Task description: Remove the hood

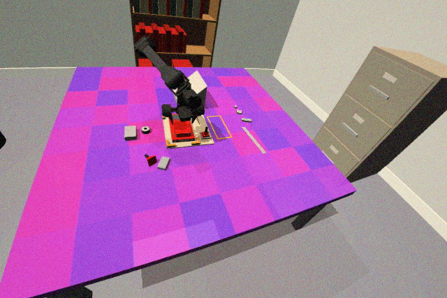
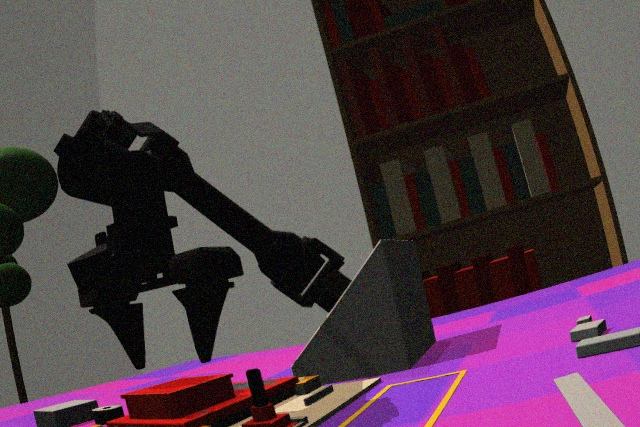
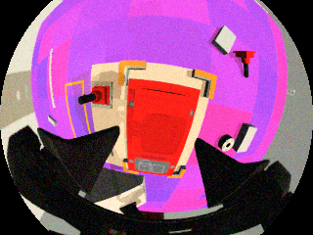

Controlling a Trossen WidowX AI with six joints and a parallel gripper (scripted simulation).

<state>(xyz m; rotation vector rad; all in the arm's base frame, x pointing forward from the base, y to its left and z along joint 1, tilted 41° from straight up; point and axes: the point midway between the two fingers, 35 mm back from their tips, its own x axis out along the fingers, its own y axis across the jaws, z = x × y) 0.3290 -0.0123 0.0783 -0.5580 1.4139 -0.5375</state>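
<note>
Now: gripper tip 30 mm above the hood. Round my gripper tip: long grey bar (370 mm to the left, 80 mm ahead, 70 mm below); black wheel (170 mm to the right, 60 mm below, 40 mm behind).
</note>
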